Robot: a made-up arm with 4 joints.
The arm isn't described. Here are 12 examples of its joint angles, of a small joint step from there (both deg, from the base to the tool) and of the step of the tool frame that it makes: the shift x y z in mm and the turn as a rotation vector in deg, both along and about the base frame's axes.
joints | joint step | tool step
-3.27 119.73 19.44 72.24 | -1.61 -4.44 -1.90 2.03 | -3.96 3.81 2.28 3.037 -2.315 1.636
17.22 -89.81 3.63 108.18 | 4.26 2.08 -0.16 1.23 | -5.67 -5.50 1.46 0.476 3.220 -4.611
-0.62 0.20 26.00 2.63 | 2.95 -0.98 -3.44 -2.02 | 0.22 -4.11 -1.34 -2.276 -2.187 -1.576
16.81 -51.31 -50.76 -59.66 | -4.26 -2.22 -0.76 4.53 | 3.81 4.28 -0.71 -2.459 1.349 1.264
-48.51 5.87 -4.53 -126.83 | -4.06 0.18 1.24 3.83 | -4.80 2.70 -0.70 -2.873 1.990 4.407
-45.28 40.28 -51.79 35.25 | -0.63 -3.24 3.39 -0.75 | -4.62 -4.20 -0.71 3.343 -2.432 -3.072
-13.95 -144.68 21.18 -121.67 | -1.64 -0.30 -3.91 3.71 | 0.26 3.57 -0.13 -1.447 2.960 -3.993
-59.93 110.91 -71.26 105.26 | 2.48 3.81 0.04 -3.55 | 8.09 -3.16 -3.64 -2.566 0.552 -5.680
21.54 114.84 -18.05 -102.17 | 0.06 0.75 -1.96 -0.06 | 0.56 -1.35 -1.05 2.061 0.170 0.443
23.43 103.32 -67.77 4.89 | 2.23 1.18 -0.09 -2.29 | -4.35 -6.21 -0.89 -0.030 0.266 -4.257
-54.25 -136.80 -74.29 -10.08 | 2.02 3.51 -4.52 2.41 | -3.88 -8.56 0.23 -2.876 4.061 -7.858
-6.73 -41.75 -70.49 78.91 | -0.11 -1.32 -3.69 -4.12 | -0.97 0.69 0.00 -0.922 -2.514 3.525
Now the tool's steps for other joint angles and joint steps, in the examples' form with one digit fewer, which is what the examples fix.
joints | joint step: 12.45 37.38 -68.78 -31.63 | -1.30 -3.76 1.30 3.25
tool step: -2.5 3.0 -0.1 -2.97 -1.99 1.38
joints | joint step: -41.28 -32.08 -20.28 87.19 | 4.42 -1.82 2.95 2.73
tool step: 1.5 -4.5 -3.4 1.01 1.10 -5.49
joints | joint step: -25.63 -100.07 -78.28 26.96 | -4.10 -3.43 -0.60 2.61
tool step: 0.3 7.7 -2.5 1.70 -2.11 1.27
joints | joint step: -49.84 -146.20 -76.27 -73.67 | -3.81 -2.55 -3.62 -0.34
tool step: -7.0 7.3 0.5 1.90 -1.22 0.38
